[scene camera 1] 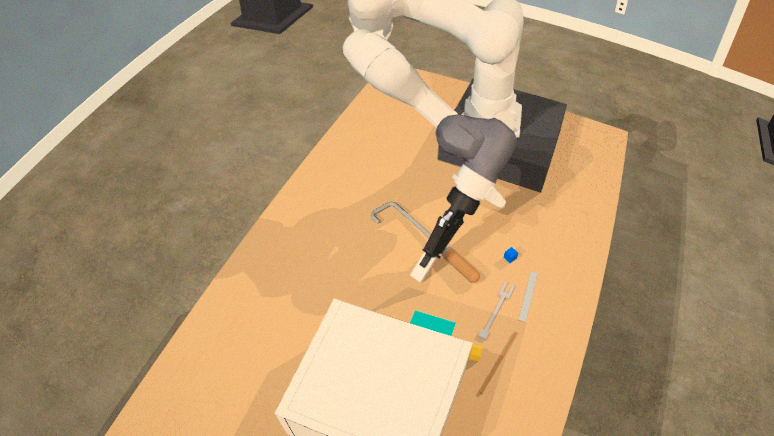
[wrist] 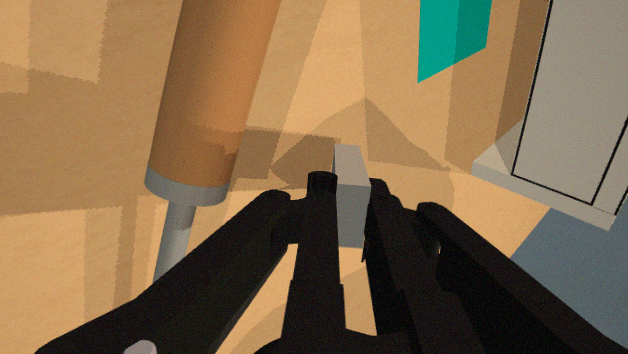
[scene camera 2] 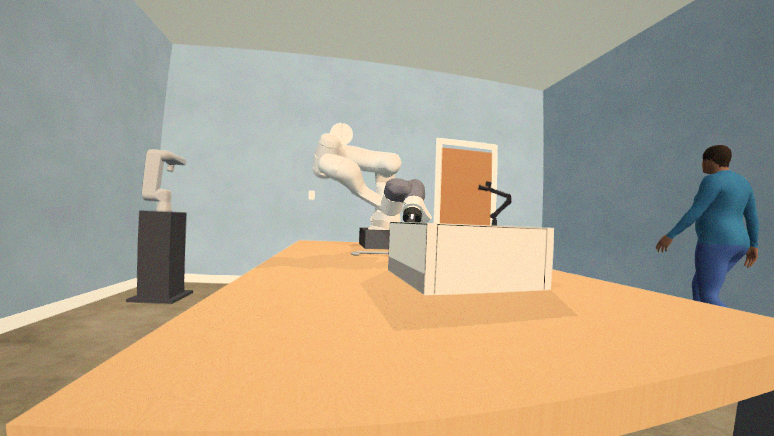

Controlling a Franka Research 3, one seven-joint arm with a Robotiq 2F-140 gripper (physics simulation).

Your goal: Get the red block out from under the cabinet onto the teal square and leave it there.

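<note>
The red block does not show in any view. The white cabinet (scene camera 1: 373, 368) (scene camera 2: 487, 257) (wrist: 565, 100) stands on the table, and the space beneath it is hidden. The teal square (scene camera 1: 432, 322) (wrist: 440, 35) lies flat beside the cabinet's edge on the robot's side, partly in shadow in the wrist view. My gripper (scene camera 1: 420, 269) (wrist: 344, 167) is shut and empty, its pale pads together, on the robot's side of the teal square. In scene camera 2 its fingertips are hidden behind the cabinet.
A hooked grey rod with an orange-brown handle (scene camera 1: 462, 265) (wrist: 210, 100) lies close beside the gripper. A blue cube (scene camera 1: 510, 254), a forked tool (scene camera 1: 495, 315), a grey strip (scene camera 1: 528, 296), a thin brown stick (scene camera 1: 496, 363) and a yellow block (scene camera 1: 475, 352) lie on the table.
</note>
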